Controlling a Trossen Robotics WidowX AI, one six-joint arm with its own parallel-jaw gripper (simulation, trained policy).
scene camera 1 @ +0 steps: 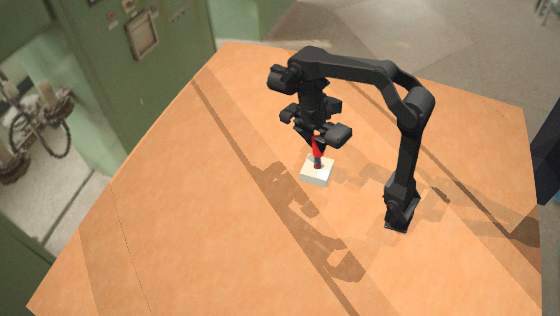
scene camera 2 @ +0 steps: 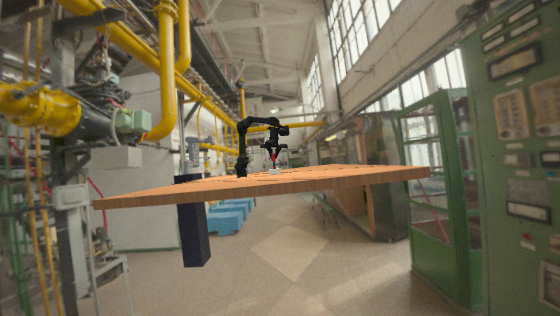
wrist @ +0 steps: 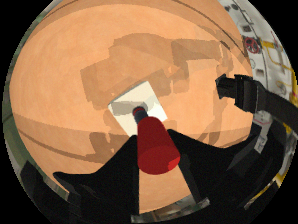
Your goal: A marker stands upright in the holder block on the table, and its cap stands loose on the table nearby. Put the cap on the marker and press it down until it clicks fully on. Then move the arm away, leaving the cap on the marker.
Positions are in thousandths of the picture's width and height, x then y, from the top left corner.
Observation:
I see my gripper (scene camera 1: 569, 473) and a red cap (wrist: 529, 690).
My gripper is seen too in the wrist view (wrist: 512, 605).

